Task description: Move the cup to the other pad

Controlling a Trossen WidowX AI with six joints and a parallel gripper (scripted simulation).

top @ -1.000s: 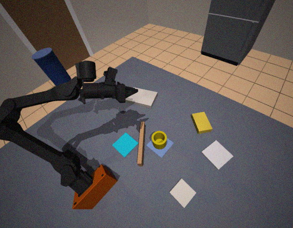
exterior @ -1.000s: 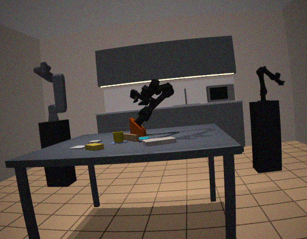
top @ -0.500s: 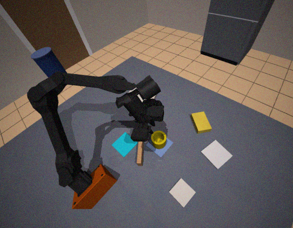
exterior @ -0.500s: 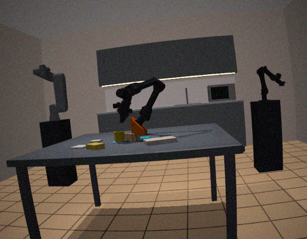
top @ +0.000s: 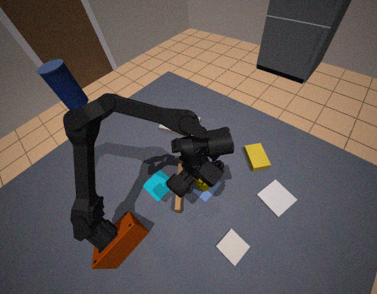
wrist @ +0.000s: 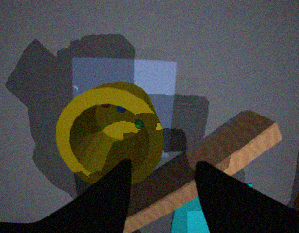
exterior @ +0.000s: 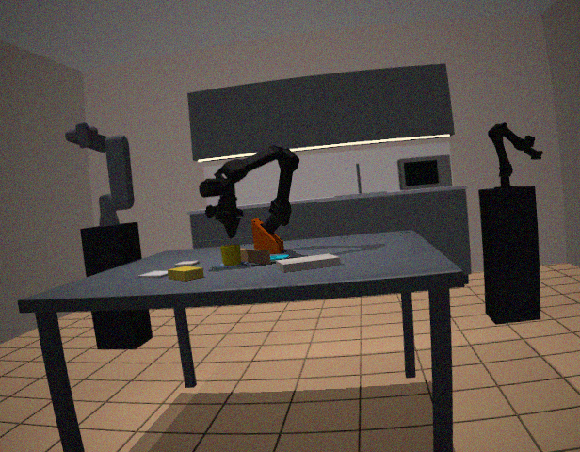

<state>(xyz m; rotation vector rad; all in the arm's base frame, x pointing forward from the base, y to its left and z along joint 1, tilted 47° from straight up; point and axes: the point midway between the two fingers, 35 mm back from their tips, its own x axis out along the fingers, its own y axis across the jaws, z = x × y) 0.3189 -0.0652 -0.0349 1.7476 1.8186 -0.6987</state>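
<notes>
My gripper tip is now 60 mm above the yellow cup and 30 mm short of it. Also, from my gripper tip: light blue pad 100 mm below, 30 mm ahead; cyan pad 130 mm to the left, 100 mm below, 90 mm behind; wooden stick 80 mm below, 70 mm to the left, 30 mm behind.
</notes>
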